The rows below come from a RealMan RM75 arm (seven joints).
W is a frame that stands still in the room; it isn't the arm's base.
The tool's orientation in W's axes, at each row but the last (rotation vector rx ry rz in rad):
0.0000, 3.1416, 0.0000
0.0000, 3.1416, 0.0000
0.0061, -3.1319, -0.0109
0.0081, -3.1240, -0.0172
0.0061, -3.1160, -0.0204
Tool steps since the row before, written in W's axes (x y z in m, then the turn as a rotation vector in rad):
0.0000, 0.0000, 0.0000, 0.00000, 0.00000, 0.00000
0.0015, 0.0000, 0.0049, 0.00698, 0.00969, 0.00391
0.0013, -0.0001, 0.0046, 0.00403, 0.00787, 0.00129
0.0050, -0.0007, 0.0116, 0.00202, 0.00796, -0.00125
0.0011, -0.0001, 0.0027, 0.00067, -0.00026, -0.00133
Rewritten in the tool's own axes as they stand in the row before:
0.0000, 0.0000, 0.0000, 0.00000, 0.00000, 0.00000
-0.0015, 0.0000, -0.0049, -0.00698, 0.00969, -0.00391
-0.0013, -0.0001, -0.0046, -0.00405, 0.00786, -0.00127
-0.0048, -0.0006, -0.0117, -0.00208, 0.00794, 0.00130
-0.0010, -0.0001, -0.0027, -0.00070, -0.00028, 0.00131

